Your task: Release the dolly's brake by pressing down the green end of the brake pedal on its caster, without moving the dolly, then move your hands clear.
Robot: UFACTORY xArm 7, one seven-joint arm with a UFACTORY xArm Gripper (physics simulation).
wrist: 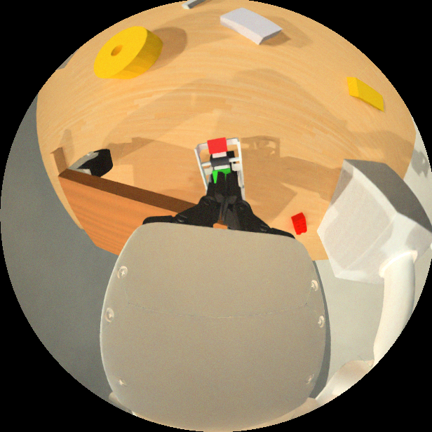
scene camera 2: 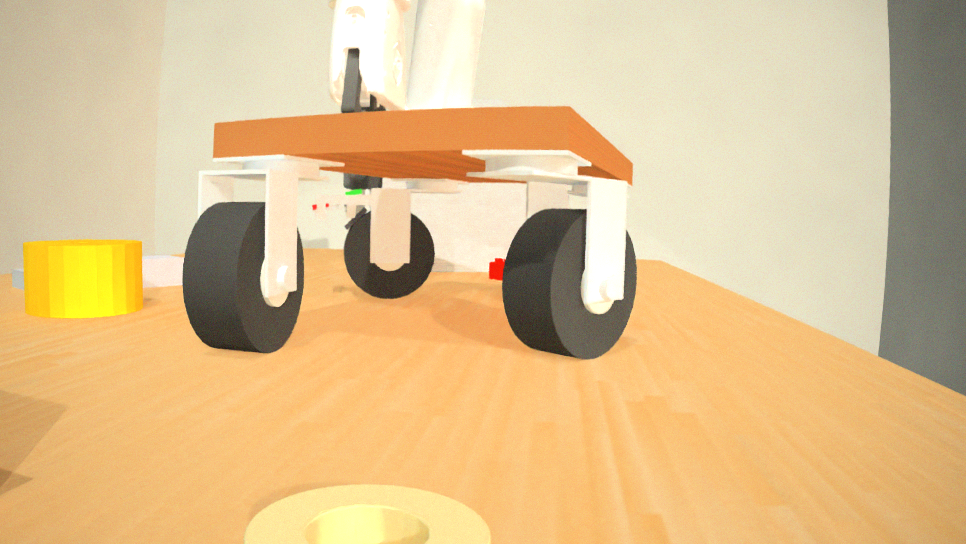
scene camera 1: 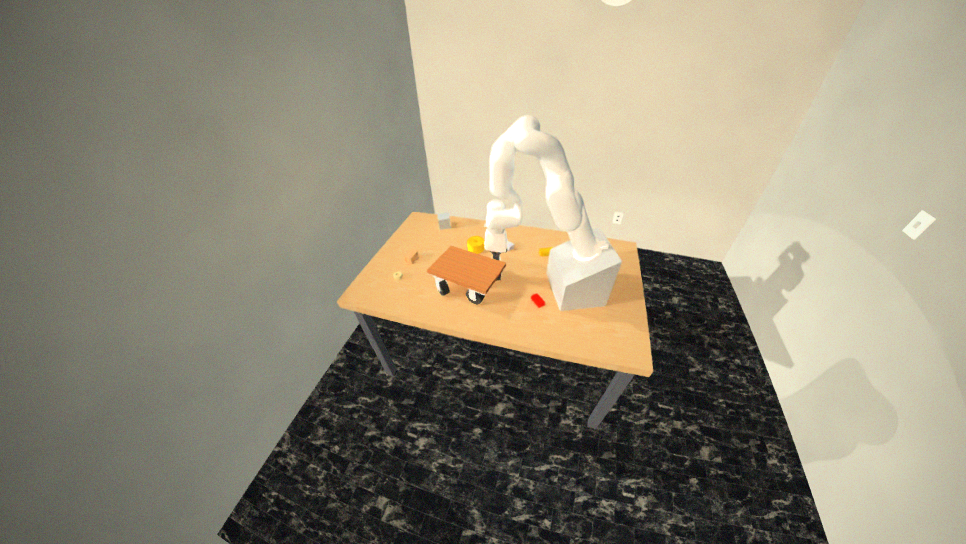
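There's a dolly that shows in scene camera 2 (569, 281), and the dolly is there in the wrist view and in scene camera 1 as well. On the dolly, (wrist: 109, 211) and (scene camera 1: 466, 255) are the same spot.
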